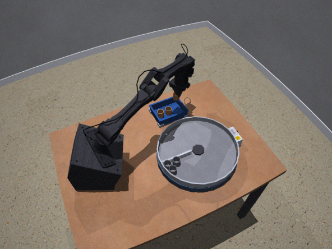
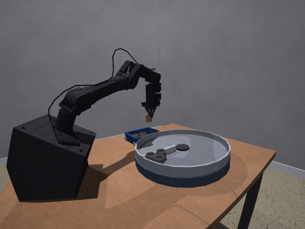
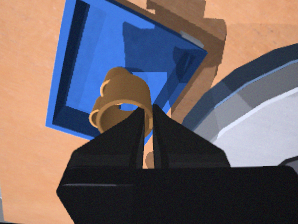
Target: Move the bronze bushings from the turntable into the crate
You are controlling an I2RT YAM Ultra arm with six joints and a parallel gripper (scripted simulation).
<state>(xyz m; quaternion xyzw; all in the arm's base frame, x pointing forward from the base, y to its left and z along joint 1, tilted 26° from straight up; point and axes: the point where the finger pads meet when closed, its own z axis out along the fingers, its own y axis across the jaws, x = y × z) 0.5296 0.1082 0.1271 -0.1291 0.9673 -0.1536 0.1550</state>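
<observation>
My gripper is now 12 cm above the blue crate, 5 cm past it and 3 cm to the right of it. From my hand the other things lie so: grey turntable: 30 cm to the right, 13 cm behind, 9 cm below.
</observation>
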